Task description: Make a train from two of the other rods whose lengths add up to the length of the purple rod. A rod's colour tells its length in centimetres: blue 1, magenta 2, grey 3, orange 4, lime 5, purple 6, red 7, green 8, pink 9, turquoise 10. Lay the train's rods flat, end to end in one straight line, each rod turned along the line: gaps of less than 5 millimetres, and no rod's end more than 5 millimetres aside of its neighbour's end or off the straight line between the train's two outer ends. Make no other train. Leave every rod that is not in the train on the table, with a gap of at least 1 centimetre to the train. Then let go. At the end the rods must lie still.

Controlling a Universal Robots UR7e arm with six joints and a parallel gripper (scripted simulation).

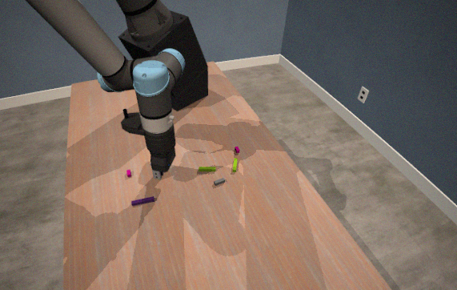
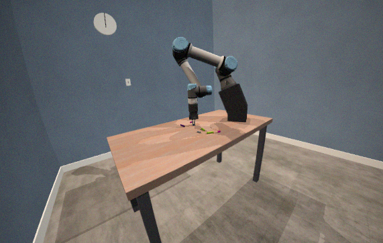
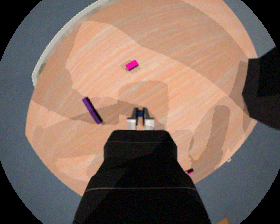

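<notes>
The blue rod lies 10 mm below my hand. Also, from my hand: purple rod 80 mm ahead, 50 mm to the right, 10 mm below; then grey rod 170 mm to the left, 60 mm ahead, 10 mm below.
</notes>
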